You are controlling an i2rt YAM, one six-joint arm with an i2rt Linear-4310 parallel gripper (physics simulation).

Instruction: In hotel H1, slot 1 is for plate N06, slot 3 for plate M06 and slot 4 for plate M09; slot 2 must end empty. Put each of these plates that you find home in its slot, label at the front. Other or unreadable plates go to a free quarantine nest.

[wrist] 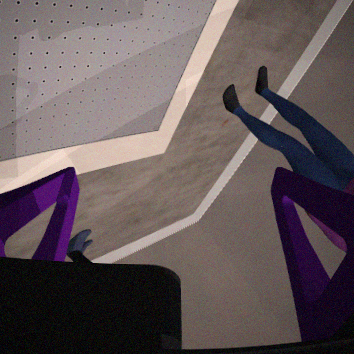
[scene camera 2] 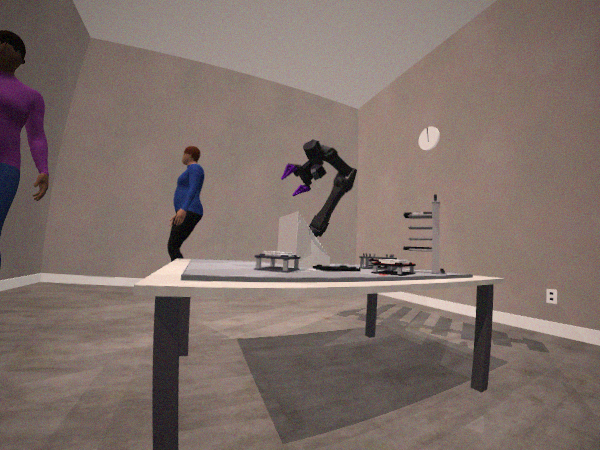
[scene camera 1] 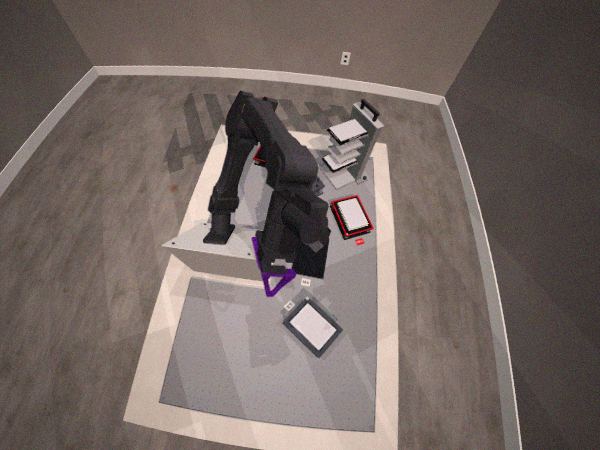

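Seen in the pictures: gripper, fingertip midpoint: (wrist: 174, 177) (scene camera 2: 287, 187) (scene camera 1: 265, 281); arm's base at its link origin: (scene camera 2: 304, 240) (scene camera 1: 220, 234).
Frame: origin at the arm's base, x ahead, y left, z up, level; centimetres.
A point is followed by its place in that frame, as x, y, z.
Note:
My gripper (scene camera 2: 288, 186) {18.7, -20.3, 21.5} (wrist: 174, 177) {18.7, -20.3, 21.5} has purple fingers spread wide, open and empty, high above the table. Hotel H1 (scene camera 1: 369, 145) {52.6, 35.1, 9.5} (scene camera 2: 436, 240) {54.0, 35.7, 1.2} stands at the table's far right corner. A white-topped plate (scene camera 1: 348, 130) (scene camera 2: 418, 215) is on its top shelf. Another plate (scene camera 1: 339, 162) (scene camera 2: 417, 248) is on its lowest shelf; the two middle shelves look empty. A white-topped plate (scene camera 1: 313, 326) {32.2, -28.2, -6.6} (scene camera 2: 277, 253) {37.9, -31.2, -7.1} sits on a grey nest near the table's middle. Another white-topped plate (scene camera 1: 353, 213) {48.5, 14.5, -7.6} sits on a red-edged nest (scene camera 1: 360, 231) {51.1, 7.3, -9.0}. Plate labels are unreadable.
A flat black item (scene camera 1: 311, 261) {32.0, -4.6, -11.9} (scene camera 2: 336, 267) {33.5, -2.9, -11.9} lies partly under the arm in the overhead view. A grey nest (scene camera 2: 377, 258) {46.9, 7.6, -7.7} stands behind it. Another red-edged item (scene camera 1: 259, 154) {8.0, 44.5, -9.0} is mostly hidden by the arm. The arm's wedge-shaped base (scene camera 1: 225, 262) {4.5, -11.3, 4.9} (scene camera 2: 289, 235) {5.3, -11.4, 1.4} stands nearby. People (scene camera 2: 190, 187) stand beyond the table.

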